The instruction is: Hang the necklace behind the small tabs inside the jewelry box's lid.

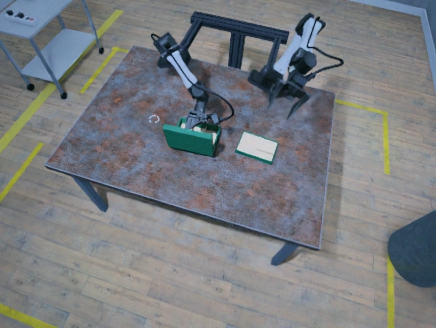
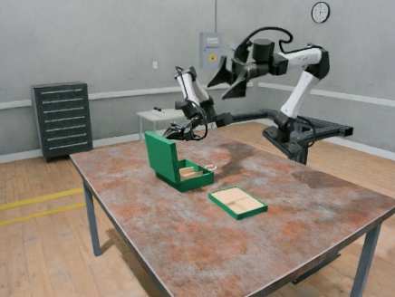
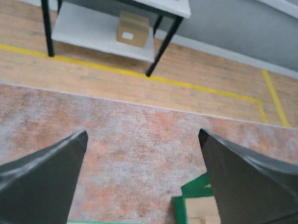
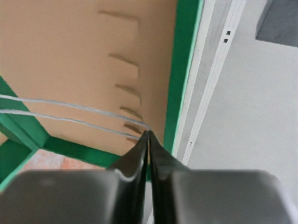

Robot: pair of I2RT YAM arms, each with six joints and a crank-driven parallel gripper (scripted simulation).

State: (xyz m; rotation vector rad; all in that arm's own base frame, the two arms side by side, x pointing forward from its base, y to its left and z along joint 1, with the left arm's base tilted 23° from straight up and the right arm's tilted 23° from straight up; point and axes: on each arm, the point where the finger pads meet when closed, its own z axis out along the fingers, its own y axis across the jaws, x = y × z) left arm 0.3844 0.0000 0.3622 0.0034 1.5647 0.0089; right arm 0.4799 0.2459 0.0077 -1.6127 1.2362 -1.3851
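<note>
My right gripper is now 9 cm past the green jewelry box, 1 cm to the right of it and 10 cm above it. Round my right hand: shallow green tray 17 cm behind, 36 cm to the left, 21 cm below.
</note>
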